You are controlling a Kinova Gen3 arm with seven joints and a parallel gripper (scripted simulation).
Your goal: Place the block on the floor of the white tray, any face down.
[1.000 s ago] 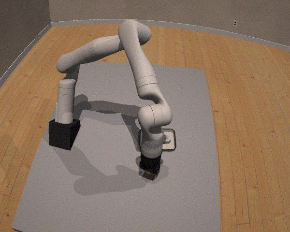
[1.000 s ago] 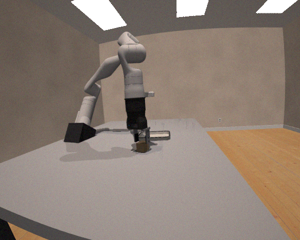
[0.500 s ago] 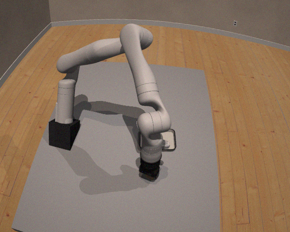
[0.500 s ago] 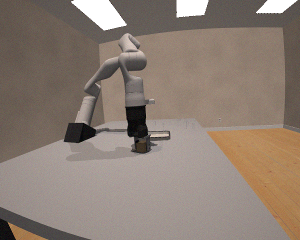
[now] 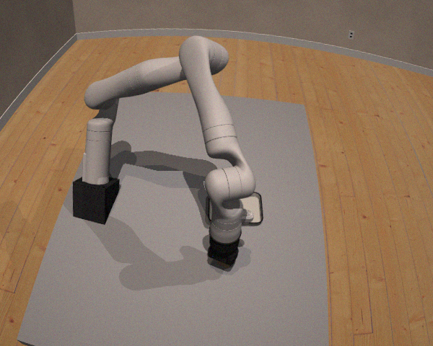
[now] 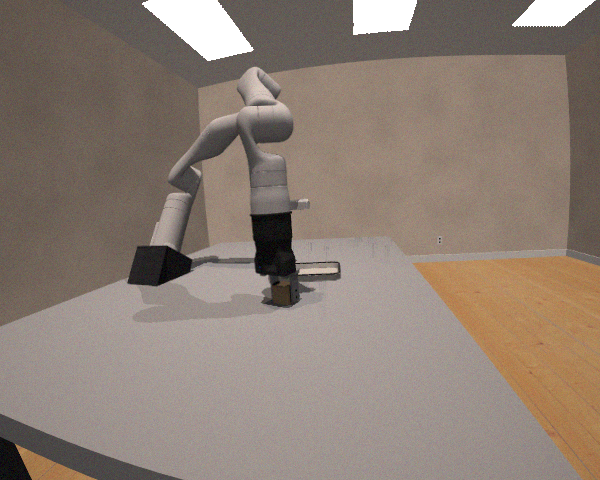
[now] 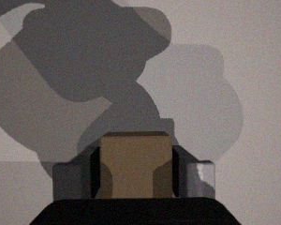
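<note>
The block lies right at my hand. The rest, counted from my hand: white tray (3 cm ahead, 20 cm to the left, 1 cm below).
</note>
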